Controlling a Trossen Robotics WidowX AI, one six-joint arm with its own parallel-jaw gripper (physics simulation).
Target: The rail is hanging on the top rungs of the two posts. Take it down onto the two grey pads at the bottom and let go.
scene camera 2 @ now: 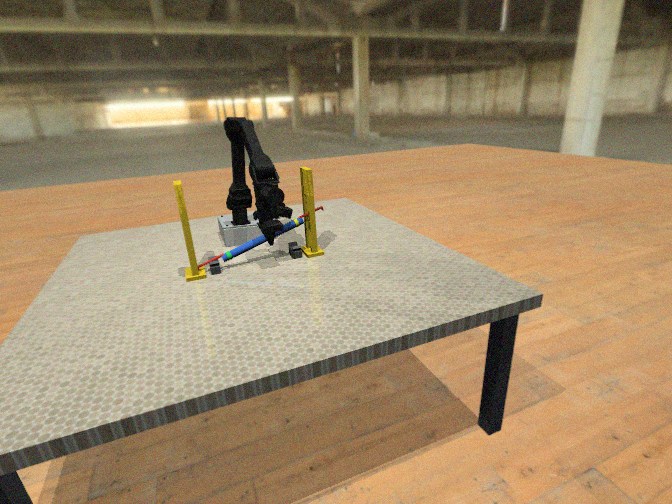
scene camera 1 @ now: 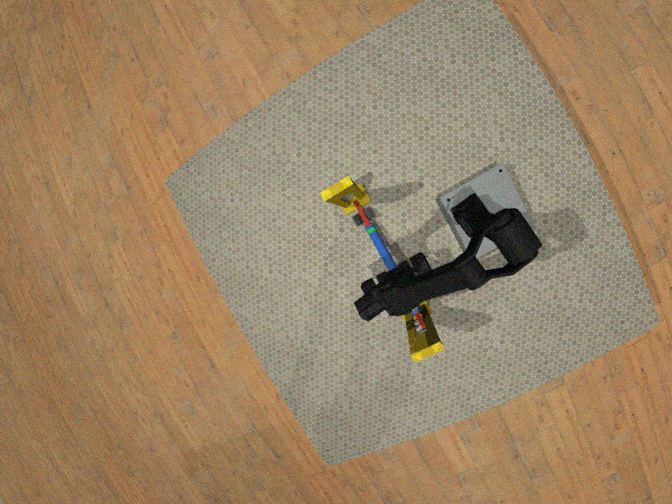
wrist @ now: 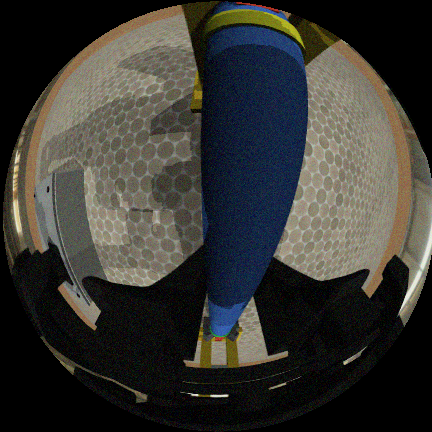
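Pixels of known places: gripper, fingertip midpoint: (scene camera 2: 270,244); arm's base at its link origin: (scene camera 2: 240,222) (scene camera 1: 465,212) (wrist: 58,262).
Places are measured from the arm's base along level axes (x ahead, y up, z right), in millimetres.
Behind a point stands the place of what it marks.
Observation:
The rail (scene camera 1: 381,250) {x 255, y 2, z 43 mm} (scene camera 2: 246,245) {x 263, y -4, z 46 mm} (wrist: 252,150) is a blue bar with thin red ends, a green band and a yellow band. It slopes: its green-band end is low by the foot of the left post (scene camera 2: 186,227) {x 279, y 96, z 219 mm}, and its yellow-band end is well up the right post (scene camera 2: 308,200) {x 308, y 125, z -170 mm}, with the red tip sticking out beyond. My gripper (scene camera 2: 270,237) {x 258, y -18, z -39 mm} (wrist: 227,249) {x 258, y -18, z -39 mm} is shut on the blue middle. One dark grey pad (scene camera 2: 215,266) {x 276, y -48, z 156 mm} (scene camera 1: 359,218) {x 260, y -42, z 157 mm} lies under the low end. Another pad (scene camera 2: 294,249) {x 297, y -41, z -109 mm} lies below the raised end. Contact at the low end is unclear.
The yellow posts also show from above, one at the upper left (scene camera 1: 347,181) {x 216, y 225, z 215 mm} and one at the lower right (scene camera 1: 428,352) {x 274, y 225, z -184 mm}. The arm's grey base plate (scene camera 1: 502,187) {x -126, y -2, z 1 mm} (scene camera 2: 233,235) {x 42, y -32, z 42 mm} stands behind the rail on the tiled table (scene camera 1: 461,86) {x -231, y -75, z 318 mm} (scene camera 2: 336,303) {x 654, y -75, z -85 mm}.

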